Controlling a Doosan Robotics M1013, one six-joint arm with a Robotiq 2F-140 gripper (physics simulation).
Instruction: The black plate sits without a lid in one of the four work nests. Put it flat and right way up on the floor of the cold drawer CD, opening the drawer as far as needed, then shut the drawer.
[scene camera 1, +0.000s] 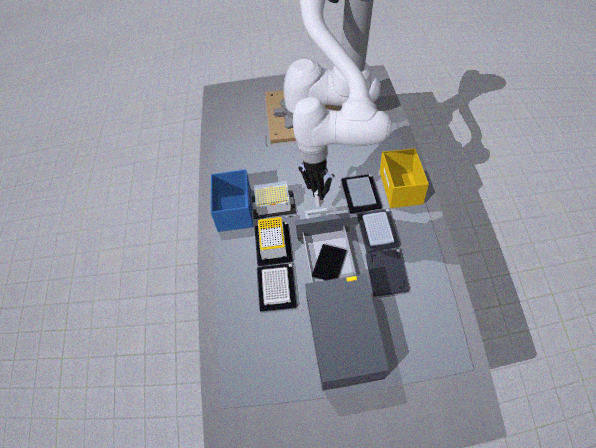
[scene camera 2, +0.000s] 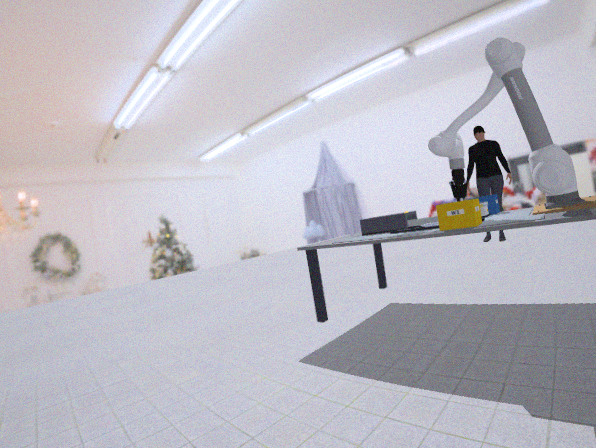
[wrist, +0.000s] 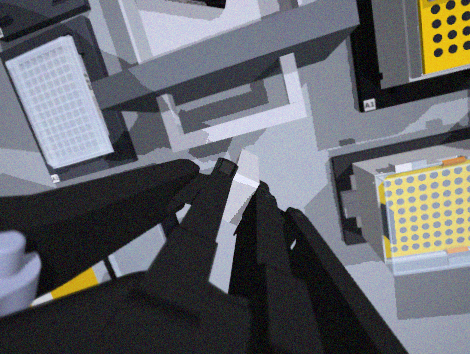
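Where they show: gripper, fingertip midpoint: (scene camera 1: 319, 204) (wrist: 242, 167); arm's base, link origin: (scene camera 2: 563, 204).
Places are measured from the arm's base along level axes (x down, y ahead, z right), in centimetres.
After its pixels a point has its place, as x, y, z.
The black plate (scene camera 1: 330, 261) @(-0.2, 75.7, 3.1) (wrist: 215, 3) @(-0.6, 69.1, 3.8) lies inside the cold drawer, turned askew to its walls; it looks flat, and its far end is close to the cabinet front. In the wrist view most of it is cut off. The drawer (scene camera 1: 324, 227) @(-3.5, 63.9, 2.9) (wrist: 225, 57) @(-7.5, 62.5, 4.1) stands open from the grey cabinet (scene camera 1: 345, 330) @(-8.3, 104.3, 4.0) (scene camera 2: 385, 223) @(-3.7, 100.8, -6.0). Its pale handle (scene camera 1: 316, 213) @(-5.0, 58.7, 4.7) (wrist: 250, 126) @(-5.7, 57.7, 4.4) sticks out from the front panel. My gripper (scene camera 1: 318, 202) @(-4.5, 54.5, 2.7) (scene camera 2: 459, 198) (wrist: 242, 167) @(-4.5, 54.5, 2.7) is shut and empty, pointing down above and just outside the handle, on the robot-base side. A gap shows between fingertips and handle in the wrist view.
A blue bin (scene camera 1: 231, 200) @(1.5, 41.5, 34.6) and a yellow bin (scene camera 1: 405, 179) @(1.5, 44.7, -33.2) (scene camera 2: 459, 215) @(-3.9, 46.8, -37.1) flank the area. Left of the drawer are yellow racks (scene camera 1: 271, 233) (wrist: 430, 215) and a white plate (scene camera 1: 276, 285) @(-0.5, 81.5, 22.2). Right are a pale plate (scene camera 1: 378, 228) @(-0.5, 66.2, -16.1) (wrist: 60, 102) @(-0.7, 65.9, -15.4) and a dark nest (scene camera 1: 390, 272) @(0.7, 83.5, -16.1).
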